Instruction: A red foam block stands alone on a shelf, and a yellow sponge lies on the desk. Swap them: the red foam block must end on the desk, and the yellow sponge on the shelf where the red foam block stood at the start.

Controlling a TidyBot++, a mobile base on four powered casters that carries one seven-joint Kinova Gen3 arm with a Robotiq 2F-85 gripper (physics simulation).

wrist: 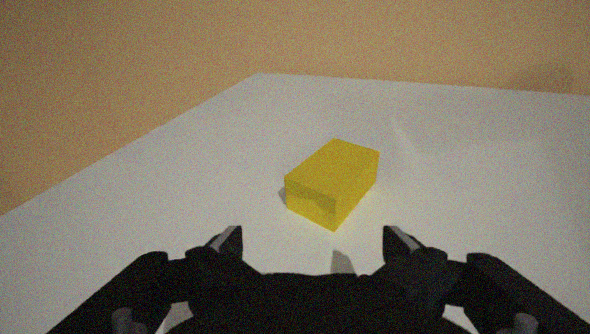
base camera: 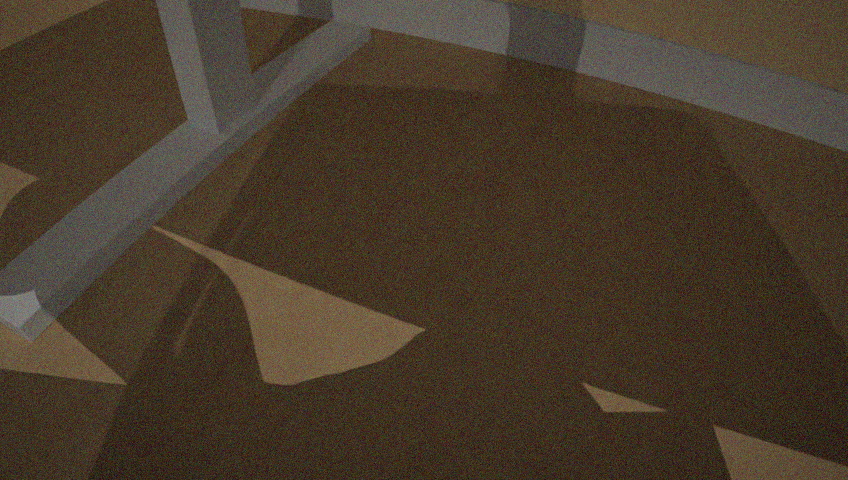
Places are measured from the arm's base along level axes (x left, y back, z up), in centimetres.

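Pixels of known places: gripper, fingertip midpoint: (wrist: 311, 241).
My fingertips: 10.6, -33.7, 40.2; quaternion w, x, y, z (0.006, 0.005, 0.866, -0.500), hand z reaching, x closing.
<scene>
For each thing: its top centre in the pictures, then the offset to it from my fingertips, as dx, dy, dz. "*": a spot on its surface instead. Level surfaces: height alone.
- yellow sponge, middle of its top: (wrist: 334, 163) -2.8, -13.3, -3.4
- white desk top, its level: dz -7.9
- grey desk leg, surface spot: (base camera: 217, 65) * +13.7, -28.0, -69.1
The yellow sponge (wrist: 332, 177) lies flat on the white desk top (wrist: 190, 165) in the wrist view, turned at an angle, with one corner toward the gripper. My gripper (wrist: 311, 241) is open and empty. Its fingertips stand on this side of the sponge, apart from it, and the sponge shows beyond the gap between them, slightly right of its middle. The red foam block and the shelf do not show in either view.
In the base camera view, a grey desk leg (base camera: 217, 65) rises from a long grey foot bar (base camera: 119, 178) on the brown floor at the left. A pale skirting (base camera: 714, 77) runs along the wall. The desk's far edge shows in the wrist view, with the tan wall (wrist: 300, 35) behind.
</scene>
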